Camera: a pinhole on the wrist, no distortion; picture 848 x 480 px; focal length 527.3 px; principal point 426.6 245.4 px. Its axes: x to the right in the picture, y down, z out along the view. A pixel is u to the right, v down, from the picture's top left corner.
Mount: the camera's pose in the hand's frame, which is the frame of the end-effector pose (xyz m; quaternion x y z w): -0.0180 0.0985 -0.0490 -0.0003 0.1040 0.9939 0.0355
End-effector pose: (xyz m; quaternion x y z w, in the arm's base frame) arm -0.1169 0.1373 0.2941 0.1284 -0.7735 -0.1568 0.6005
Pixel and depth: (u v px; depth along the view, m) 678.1 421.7 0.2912
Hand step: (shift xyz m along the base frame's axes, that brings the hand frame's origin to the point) -0.2082 0.1525 -0.1728
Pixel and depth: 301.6 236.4 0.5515
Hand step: -0.5055 0.1931 0.0757
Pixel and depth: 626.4 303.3 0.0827
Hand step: -0.0215 0.1221 -0.0083
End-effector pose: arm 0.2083 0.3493 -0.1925 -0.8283 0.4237 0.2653 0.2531
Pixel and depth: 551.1 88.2 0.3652
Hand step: -0.3505 0.0900 -0.2028
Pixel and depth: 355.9 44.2 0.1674
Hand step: -0.1800 -0.0396 -0.1187
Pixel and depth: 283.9 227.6 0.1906
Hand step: -0.1306 -0.0041 -0.1502
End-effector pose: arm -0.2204 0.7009 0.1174 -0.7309 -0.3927 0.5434 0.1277
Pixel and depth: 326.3 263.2 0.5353
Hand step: -0.3398 -0.1753 -0.3533
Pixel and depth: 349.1 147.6 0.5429
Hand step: -0.2739 -0.2592 -0.4104
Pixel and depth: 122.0 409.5 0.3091
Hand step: -0.2057 0.0079 -0.2457
